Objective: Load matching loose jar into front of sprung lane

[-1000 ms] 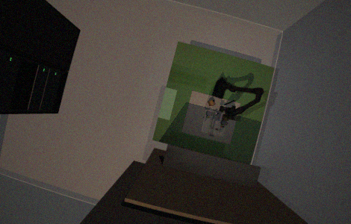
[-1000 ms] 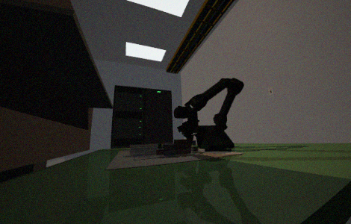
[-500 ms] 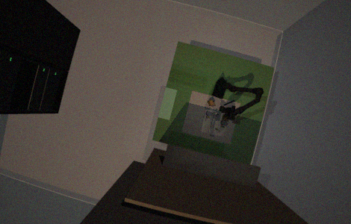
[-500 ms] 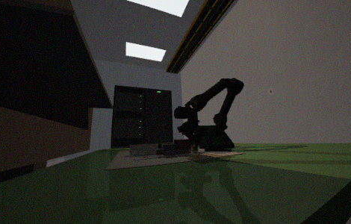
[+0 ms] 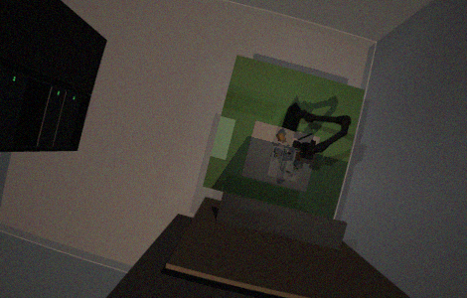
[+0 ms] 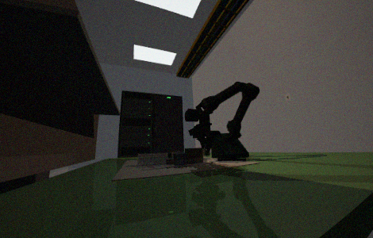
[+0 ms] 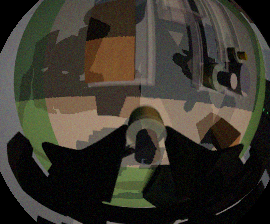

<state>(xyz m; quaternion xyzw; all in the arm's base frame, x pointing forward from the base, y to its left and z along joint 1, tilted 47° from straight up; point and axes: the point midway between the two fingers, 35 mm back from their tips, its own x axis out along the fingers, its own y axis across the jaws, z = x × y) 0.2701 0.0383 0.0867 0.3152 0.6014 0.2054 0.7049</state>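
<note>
Now: gripper tip 13 cm to the left of the tan mat, 12 cm short of it and 5 cm above it. From my gripper tip the other things lie so: lane rack (21 cm ahead, 9 cm to the right, 3 cm below).
</note>
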